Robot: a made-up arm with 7 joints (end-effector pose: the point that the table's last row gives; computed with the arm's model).
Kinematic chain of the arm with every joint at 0, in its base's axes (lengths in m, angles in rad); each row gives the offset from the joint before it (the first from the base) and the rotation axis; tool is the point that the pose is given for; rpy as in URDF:
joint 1: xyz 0 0 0.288 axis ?
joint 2: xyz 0 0 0 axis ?
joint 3: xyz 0 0 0.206 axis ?
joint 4: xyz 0.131 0 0 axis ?
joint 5: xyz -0.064 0 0.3 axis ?
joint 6: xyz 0 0 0 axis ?
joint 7: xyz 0.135 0 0 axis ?
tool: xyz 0 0 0 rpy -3.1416 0 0
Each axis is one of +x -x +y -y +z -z.
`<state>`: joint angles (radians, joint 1 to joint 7).
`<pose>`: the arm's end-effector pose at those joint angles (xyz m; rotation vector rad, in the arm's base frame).
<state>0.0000 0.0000 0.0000 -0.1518 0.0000 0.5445 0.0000</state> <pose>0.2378 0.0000 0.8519 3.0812 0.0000 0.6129</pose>
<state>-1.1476 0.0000 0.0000 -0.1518 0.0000 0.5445 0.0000</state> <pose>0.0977 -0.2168 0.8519 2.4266 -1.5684 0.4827</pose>
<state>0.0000 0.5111 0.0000 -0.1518 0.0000 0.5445 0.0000</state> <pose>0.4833 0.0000 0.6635 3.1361 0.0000 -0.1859</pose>
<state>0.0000 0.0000 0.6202 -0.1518 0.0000 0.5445 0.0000</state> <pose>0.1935 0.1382 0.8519 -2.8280 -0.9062 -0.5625</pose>
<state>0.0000 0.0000 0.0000 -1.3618 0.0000 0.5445 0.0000</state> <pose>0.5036 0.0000 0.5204 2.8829 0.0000 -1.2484</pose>
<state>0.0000 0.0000 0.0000 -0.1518 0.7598 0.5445 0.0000</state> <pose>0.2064 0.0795 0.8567 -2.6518 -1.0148 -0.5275</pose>
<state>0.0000 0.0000 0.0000 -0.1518 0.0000 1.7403 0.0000</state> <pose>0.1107 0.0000 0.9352 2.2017 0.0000 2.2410</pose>
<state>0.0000 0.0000 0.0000 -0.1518 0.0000 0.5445 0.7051</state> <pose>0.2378 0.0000 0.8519 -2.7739 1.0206 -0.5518</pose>
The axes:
joint 1: +z
joint 2: +y
joint 3: +z
joint 4: -y
joint 5: +z
joint 6: -y
joint 7: -z

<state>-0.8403 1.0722 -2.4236 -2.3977 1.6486 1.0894 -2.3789</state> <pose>-0.3950 -0.0887 0.5333 1.9829 -0.8544 0.6337</pose>
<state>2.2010 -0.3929 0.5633 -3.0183 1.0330 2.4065 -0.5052</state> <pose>-0.2657 0.2217 0.2459 -1.1728 -2.8132 0.6299</pose>
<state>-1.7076 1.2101 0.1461 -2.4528 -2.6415 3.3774 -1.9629</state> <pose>0.0918 -0.0698 0.0420 0.2335 2.7101 1.0424</pose>
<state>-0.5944 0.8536 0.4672 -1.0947 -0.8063 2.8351 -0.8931</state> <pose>0.6033 -0.1100 0.4023 1.9371 1.1688 0.8035</pose>
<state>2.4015 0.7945 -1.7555 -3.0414 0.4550 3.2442 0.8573</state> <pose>0.3147 0.1550 0.3322 2.5681 -0.7821 1.2498</pose>
